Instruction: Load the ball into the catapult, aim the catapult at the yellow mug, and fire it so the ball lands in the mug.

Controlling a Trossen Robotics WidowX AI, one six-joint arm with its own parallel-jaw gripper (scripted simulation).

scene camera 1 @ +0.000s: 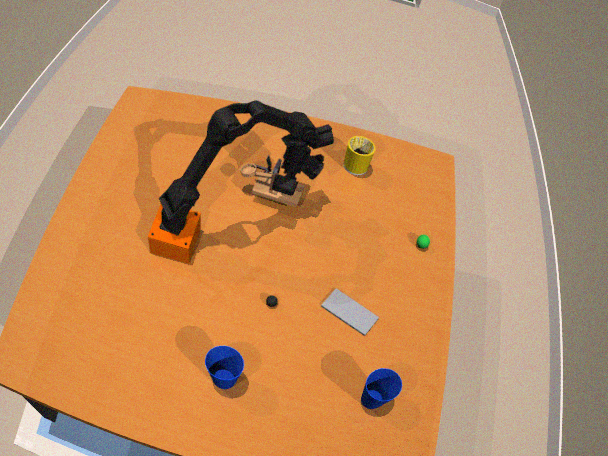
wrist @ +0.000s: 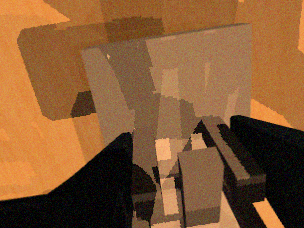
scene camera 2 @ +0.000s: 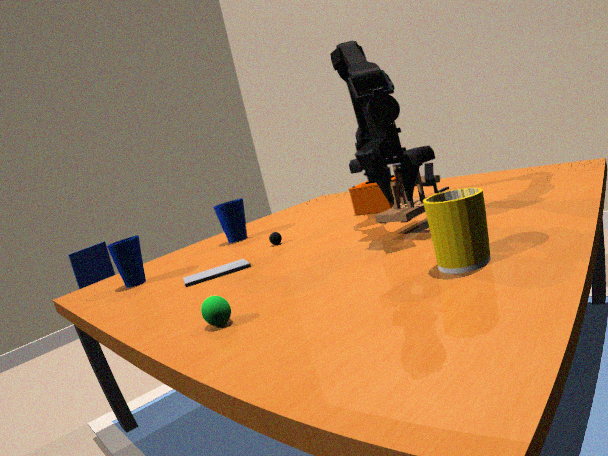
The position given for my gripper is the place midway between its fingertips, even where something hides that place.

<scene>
I see my gripper (scene camera 2: 400,201), a yellow mug (scene camera 2: 457,219), a green ball (scene camera 2: 216,311) and a flat grey slab (scene camera 1: 338,304).
The yellow mug is seen too in scene camera 1 (scene camera 1: 360,150). My gripper also shows in scene camera 1 (scene camera 1: 288,187) and in the wrist view (wrist: 181,133). The wrist view does not show the yellow mug: it is out of frame. The wrist view misses the green ball: it is out of frame.
</scene>
